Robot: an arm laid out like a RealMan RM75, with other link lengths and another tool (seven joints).
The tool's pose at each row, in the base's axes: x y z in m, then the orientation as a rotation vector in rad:
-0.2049 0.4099 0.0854 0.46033 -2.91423 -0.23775
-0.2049 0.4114 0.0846 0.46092 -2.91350 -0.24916
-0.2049 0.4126 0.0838 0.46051 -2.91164 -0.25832
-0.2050 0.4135 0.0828 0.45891 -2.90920 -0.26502
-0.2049 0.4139 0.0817 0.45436 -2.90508 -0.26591
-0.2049 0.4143 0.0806 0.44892 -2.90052 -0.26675
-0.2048 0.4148 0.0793 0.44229 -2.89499 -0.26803
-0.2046 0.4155 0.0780 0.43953 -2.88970 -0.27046
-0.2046 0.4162 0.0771 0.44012 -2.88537 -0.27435
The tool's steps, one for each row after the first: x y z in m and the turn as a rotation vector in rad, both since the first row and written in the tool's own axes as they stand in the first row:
-0.0006 0.0013 0.0010 -0.00749 -0.00140 -0.00119
-0.0011 0.0022 0.0019 -0.01382 -0.00124 -0.00158
-0.0015 0.0029 0.0030 -0.01878 0.00002 -0.00104
-0.0018 0.0031 0.0041 -0.02058 0.00426 0.00184
-0.0021 0.0032 0.0052 -0.02251 0.00900 0.00531
-0.0026 0.0034 0.0065 -0.02503 0.01469 0.00953
-0.0032 0.0038 0.0078 -0.02792 0.01959 0.01108
-0.0036 0.0043 0.0088 -0.03129 0.02300 0.01029

